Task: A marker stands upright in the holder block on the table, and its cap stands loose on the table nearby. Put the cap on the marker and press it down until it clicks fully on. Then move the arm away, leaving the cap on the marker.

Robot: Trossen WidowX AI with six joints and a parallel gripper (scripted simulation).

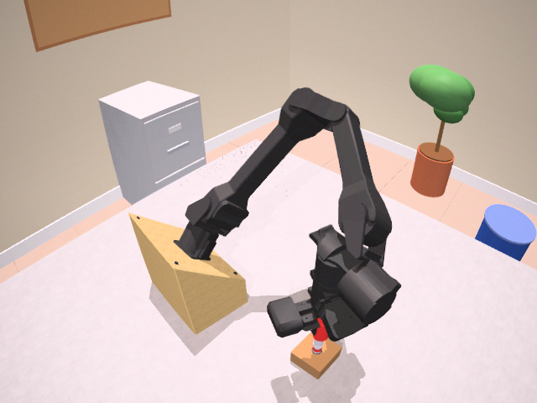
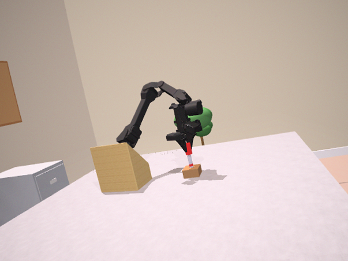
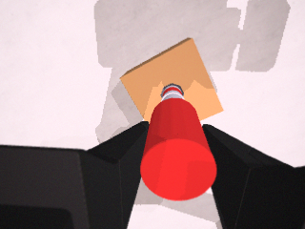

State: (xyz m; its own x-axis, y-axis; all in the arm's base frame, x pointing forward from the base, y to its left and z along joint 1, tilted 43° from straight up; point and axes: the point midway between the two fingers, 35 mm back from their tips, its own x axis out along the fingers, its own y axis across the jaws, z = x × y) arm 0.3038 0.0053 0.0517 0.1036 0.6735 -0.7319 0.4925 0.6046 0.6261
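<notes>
My gripper tip is now 10 cm above the holder block. From my gripper tip the other things lie so: red cap (1 cm above).
</notes>
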